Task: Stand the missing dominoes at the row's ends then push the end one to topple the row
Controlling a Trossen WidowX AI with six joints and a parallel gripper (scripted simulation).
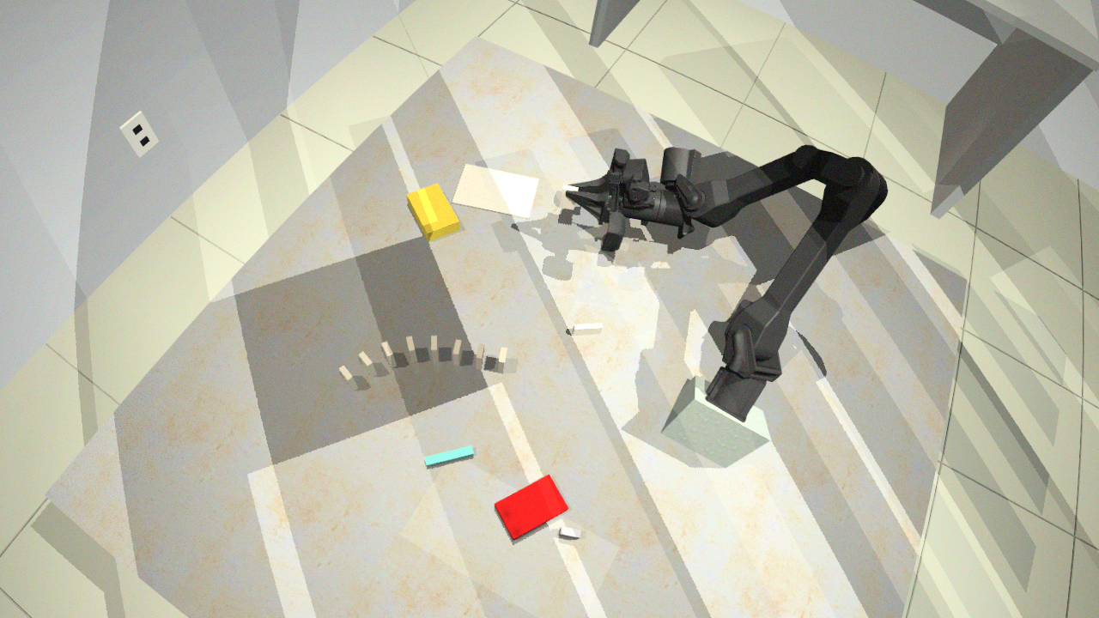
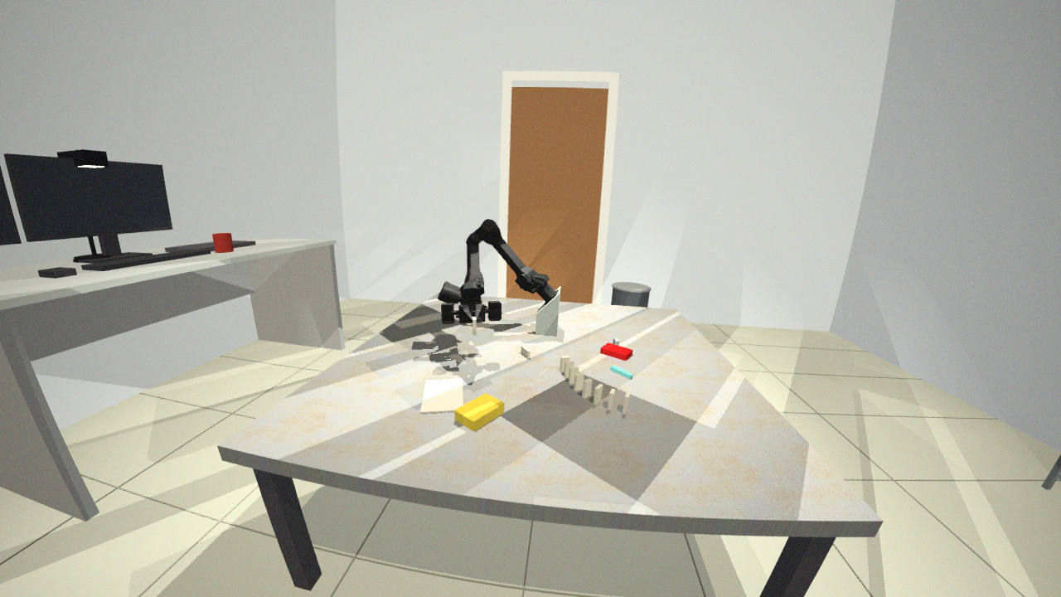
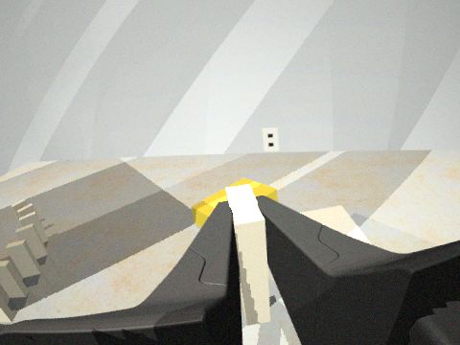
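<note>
Now: gripper tip 160 mm short of the white sheet, 160 mm above it and 30 mm to the left of it. Also, from my gripper tip: red block 430 mm to the left, 250 mm behind, 150 mm below; then yellow block 220 mm ahead, 140 mm below, 100 mm to the left; then cyan bar 440 mm to the left, 150 mm below, 100 mm behind.
</note>
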